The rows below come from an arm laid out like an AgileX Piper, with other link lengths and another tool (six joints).
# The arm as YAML. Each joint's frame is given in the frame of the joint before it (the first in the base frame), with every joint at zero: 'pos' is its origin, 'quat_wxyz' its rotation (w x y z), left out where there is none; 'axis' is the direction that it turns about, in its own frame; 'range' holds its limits. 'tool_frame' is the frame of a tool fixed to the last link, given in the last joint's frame.
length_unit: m
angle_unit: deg
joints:
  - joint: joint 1
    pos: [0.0, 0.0, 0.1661]
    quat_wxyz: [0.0, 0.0, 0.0, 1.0]
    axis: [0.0, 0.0, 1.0]
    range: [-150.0, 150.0]
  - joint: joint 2
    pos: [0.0, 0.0, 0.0]
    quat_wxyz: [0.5, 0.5, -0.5, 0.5]
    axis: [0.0, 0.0, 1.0]
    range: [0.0, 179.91]
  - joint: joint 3
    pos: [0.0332, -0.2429, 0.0]
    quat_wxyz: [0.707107, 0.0, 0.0, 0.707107]
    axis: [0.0, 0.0, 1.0]
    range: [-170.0, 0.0]
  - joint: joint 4
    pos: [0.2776, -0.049, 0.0]
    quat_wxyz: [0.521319, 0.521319, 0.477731, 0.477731]
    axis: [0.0, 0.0, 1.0]
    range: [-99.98, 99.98]
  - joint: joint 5
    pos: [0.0, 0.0, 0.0]
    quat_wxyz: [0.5, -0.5, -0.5, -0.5]
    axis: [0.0, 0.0, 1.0]
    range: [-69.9, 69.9]
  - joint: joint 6
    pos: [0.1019, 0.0, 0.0]
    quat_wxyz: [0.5, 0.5, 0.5, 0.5]
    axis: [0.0, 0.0, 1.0]
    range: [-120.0, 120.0]
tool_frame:
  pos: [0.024, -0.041, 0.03]
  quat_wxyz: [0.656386, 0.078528, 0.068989, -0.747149]
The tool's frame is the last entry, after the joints.
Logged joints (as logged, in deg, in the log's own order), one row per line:
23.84 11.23 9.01 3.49 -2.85 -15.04
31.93 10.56 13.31 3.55 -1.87 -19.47
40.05 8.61 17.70 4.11 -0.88 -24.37
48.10 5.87 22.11 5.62 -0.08 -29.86
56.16 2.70 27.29 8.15 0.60 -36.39
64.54 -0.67 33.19 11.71 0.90 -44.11
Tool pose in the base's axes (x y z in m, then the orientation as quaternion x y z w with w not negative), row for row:
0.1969 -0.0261 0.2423 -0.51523 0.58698 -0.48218 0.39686
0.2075 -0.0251 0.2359 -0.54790 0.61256 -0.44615 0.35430
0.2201 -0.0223 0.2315 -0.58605 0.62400 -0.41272 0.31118
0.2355 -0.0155 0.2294 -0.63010 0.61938 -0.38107 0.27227
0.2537 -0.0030 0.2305 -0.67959 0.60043 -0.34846 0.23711
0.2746 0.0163 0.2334 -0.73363 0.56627 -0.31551 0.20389
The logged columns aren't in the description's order. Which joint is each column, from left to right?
Columns, left to right: joint 2, joint 6, joint 5, joint 1, joint 4, joint 3.
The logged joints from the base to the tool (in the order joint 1, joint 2, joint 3, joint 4, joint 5, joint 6), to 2 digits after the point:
3.49 23.84 -15.04 -2.85 9.01 11.23
3.55 31.93 -19.47 -1.87 13.31 10.56
4.11 40.05 -24.37 -0.88 17.70 8.61
5.62 48.10 -29.86 -0.08 22.11 5.87
8.15 56.16 -36.39 0.60 27.29 2.70
11.71 64.54 -44.11 0.90 33.19 -0.67

